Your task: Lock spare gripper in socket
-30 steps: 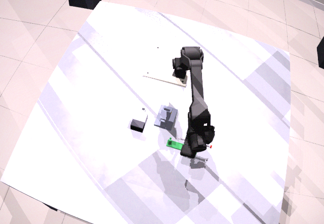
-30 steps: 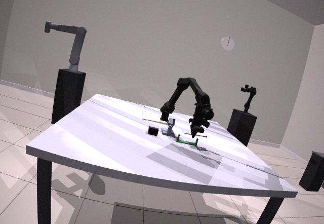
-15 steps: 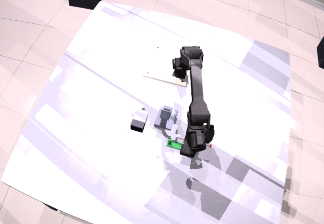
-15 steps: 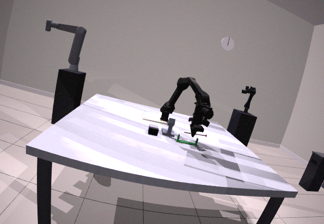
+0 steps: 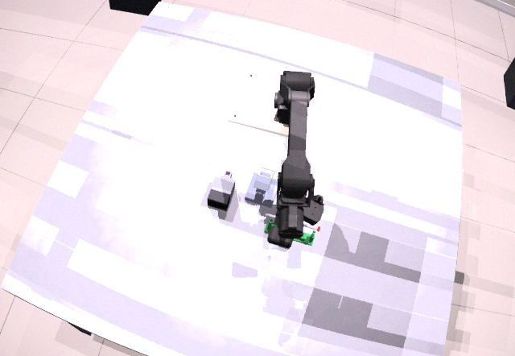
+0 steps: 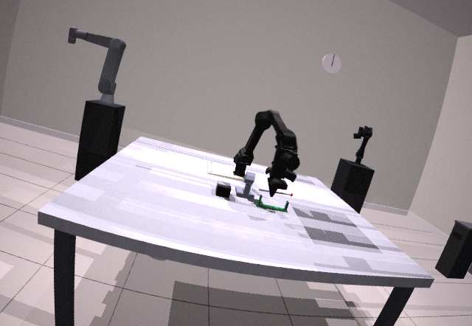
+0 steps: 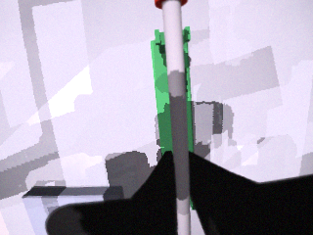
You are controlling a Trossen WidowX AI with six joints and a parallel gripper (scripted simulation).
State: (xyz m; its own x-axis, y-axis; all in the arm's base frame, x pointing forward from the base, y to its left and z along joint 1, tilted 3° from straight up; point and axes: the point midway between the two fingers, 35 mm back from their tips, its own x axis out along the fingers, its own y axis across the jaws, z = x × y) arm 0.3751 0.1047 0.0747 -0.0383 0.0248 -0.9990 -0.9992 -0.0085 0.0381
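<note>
My gripper tip is now 30 mm above the green cradle and 20 mm to the right of it. From my gripper tip the other things lie so: grey mount (100 mm behind, 90 mm to the right); spare gripper (200 mm to the right, 60 mm behind, 30 mm below).
</note>
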